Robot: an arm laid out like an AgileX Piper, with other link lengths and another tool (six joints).
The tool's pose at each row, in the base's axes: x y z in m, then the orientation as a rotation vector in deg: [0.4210, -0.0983, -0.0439, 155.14, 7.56, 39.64]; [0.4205, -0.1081, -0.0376, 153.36, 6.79, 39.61]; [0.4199, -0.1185, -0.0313, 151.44, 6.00, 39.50]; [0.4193, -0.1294, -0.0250, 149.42, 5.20, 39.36]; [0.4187, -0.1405, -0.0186, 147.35, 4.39, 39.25]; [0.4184, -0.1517, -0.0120, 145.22, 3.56, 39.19]
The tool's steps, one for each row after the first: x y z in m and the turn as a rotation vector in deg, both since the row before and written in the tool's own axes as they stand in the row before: [0.0007, 0.0114, -0.0024, -1.85, 0.12, 0.08]; [0.0005, 0.0120, -0.0019, -2.00, 0.09, 0.05]; [0.0005, 0.0125, -0.0013, -2.10, 0.08, 0.04]; [0.0005, 0.0128, -0.0009, -2.14, 0.11, 0.05]; [0.0008, 0.0130, -0.0003, -2.19, 0.16, 0.07]
